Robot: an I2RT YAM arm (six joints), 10 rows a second.
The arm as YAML. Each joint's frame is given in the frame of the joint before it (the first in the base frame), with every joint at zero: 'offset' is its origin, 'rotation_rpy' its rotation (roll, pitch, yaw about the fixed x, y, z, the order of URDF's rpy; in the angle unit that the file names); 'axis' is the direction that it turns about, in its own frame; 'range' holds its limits. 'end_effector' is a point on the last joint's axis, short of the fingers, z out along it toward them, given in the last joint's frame.
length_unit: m
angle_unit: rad
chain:
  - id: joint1
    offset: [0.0, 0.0, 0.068]
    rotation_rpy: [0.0, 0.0, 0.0]
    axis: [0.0, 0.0, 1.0]
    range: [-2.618, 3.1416]
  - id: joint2
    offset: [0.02, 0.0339, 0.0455]
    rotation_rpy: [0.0, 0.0, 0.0]
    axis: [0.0, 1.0, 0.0]
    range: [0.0, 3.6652]
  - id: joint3
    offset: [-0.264, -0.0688, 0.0]
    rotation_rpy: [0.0, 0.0, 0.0]
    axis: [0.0, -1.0, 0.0]
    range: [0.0, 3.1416]
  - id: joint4
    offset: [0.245, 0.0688, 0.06]
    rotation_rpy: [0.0, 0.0, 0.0]
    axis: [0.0, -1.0, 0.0]
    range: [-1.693, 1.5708]
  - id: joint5
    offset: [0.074, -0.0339, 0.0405]
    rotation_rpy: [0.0, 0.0, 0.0]
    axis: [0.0, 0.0, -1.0]
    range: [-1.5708, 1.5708]
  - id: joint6
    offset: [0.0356, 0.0, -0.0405]
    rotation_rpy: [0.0, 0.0, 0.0]
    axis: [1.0, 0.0, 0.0]
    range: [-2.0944, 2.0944]
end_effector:
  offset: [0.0, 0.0, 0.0]
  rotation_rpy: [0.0, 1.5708, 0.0]
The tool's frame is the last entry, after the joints.
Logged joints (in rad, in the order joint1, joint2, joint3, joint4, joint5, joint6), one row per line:
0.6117 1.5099 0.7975 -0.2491 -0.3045 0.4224
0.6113 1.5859 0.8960 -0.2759 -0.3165 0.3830
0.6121 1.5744 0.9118 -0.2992 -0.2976 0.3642
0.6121 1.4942 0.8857 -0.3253 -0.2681 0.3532
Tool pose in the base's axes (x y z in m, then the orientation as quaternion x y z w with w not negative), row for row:
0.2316 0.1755 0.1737 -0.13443 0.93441 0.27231 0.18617
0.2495 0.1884 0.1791 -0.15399 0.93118 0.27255 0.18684
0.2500 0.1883 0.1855 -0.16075 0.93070 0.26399 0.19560
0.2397 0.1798 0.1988 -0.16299 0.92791 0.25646 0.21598
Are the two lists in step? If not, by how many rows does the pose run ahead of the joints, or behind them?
They are in step.
